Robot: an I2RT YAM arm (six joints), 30 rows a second.
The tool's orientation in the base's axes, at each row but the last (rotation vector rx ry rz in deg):
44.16, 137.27, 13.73
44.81, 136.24, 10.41
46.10, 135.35, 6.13
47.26, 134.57, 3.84
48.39, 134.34, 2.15
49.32, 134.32, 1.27
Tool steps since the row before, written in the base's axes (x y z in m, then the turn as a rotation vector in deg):
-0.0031, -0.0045, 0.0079, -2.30, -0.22, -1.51
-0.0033, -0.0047, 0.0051, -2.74, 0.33, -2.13
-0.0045, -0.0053, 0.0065, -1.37, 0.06, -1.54
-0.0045, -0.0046, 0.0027, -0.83, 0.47, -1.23
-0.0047, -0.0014, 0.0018, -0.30, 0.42, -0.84
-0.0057, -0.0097, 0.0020, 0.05, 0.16, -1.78
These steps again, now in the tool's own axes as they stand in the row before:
-0.0045, -0.0024, -0.0081, 2.11, -1.77, -0.16
-0.0033, -0.0039, -0.0058, 3.03, -1.73, 0.03
-0.0038, -0.0049, -0.0072, 1.71, -1.08, 0.41
-0.0015, -0.0055, -0.0041, 1.45, -0.38, 0.42
0.0010, -0.0033, -0.0039, 0.89, -0.03, 0.42
-0.0035, -0.0105, -0.0030, 1.06, -0.24, 1.42

